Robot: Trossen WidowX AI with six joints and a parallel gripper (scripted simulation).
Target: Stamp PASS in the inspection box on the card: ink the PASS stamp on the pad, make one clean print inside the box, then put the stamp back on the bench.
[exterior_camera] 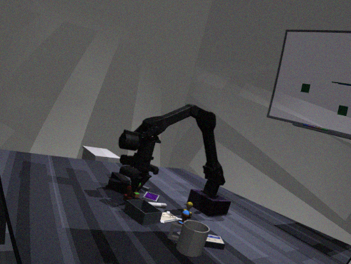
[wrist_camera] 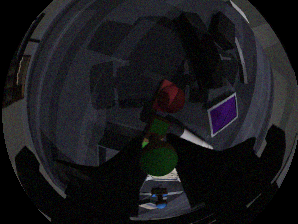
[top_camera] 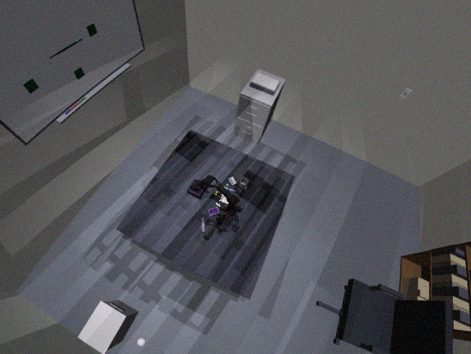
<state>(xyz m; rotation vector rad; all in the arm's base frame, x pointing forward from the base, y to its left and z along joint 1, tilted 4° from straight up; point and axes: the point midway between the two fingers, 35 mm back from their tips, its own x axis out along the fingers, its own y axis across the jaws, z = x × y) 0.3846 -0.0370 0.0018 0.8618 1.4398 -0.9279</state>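
My gripper tip is 4 cm to the left of the red-knobbed stamp and 4 cm above it. From my gripper tip the other things lie so: dark box 3 cm behind, 14 cm to the right, 5 cm below; green-knobbed stamp right at my gripper tip; dark tray 1 cm ahead, 10 cm to the left, 5 cm below.
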